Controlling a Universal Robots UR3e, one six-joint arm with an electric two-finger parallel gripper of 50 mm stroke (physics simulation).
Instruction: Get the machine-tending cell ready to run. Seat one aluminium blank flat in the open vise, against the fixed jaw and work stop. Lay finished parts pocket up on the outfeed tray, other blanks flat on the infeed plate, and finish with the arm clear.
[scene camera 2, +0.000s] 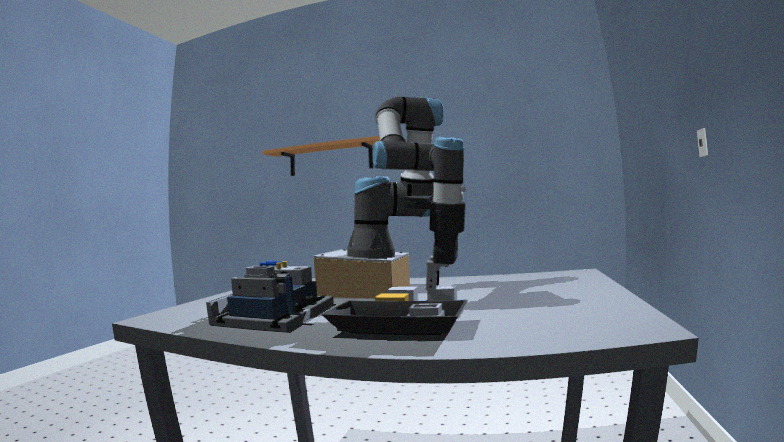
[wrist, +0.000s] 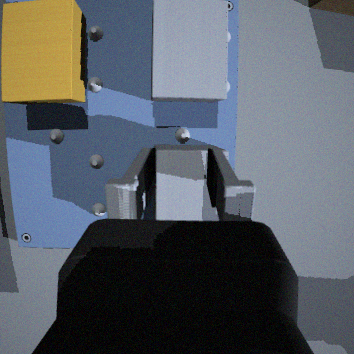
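Pixels of known places: gripper, fingertip midpoint: (scene camera 2: 432, 287) (wrist: 181, 165); arm's base at its link origin: (scene camera 2: 370, 255).
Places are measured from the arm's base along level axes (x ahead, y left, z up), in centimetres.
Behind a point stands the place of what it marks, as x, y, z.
Note:
My gripper (scene camera 2: 432, 286) @(15.1, 22.4, -5.8) (wrist: 181, 165) @(15.1, 22.4, -5.8) points down, its two fingers shut on the sides of a grey aluminium blank (scene camera 2: 445, 293) @(16.2, 25.7, -7.0) (wrist: 180, 197) @(14.8, 24.4, -5.9) at the near right of the blue infeed plate (wrist: 30, 165) @(25.6, 24.4, -9.6). The black gripper body hides the blank's near end. A second aluminium blank (scene camera 2: 403, 289) @(16.6, 16.0, -6.1) (wrist: 190, 50) @(15.6, 15.7, -6.0) lies flat farther along the plate, and a yellow block (scene camera 2: 391, 297) @(26.7, 17.6, -6.0) (wrist: 40, 52) @(24.2, 16.9, -6.0) lies beside it on the left. A grey part with its pocket up (scene camera 2: 426, 309) @(37.1, 28.9, -6.0) lies in the black outfeed tray (scene camera 2: 389, 325) @(41.8, 23.8, -8.0). The vise (scene camera 2: 255, 305) @(45.1, -3.5, -5.8), with a blue body and grey jaws, stands at the left.
The arm's base stands on a wooden box (scene camera 2: 351, 277) @(8.1, -1.8, -4.8) behind the vise and tray. Several metal pins (wrist: 96, 161) @(20.6, 23.4, -8.8) stick up from the infeed plate around the blanks. Blue and brass fittings (scene camera 2: 271, 264) @(36.9, -5.0, 1.1) stand behind the vise. A wooden shelf (scene camera 2: 323, 146) hangs on the back wall.

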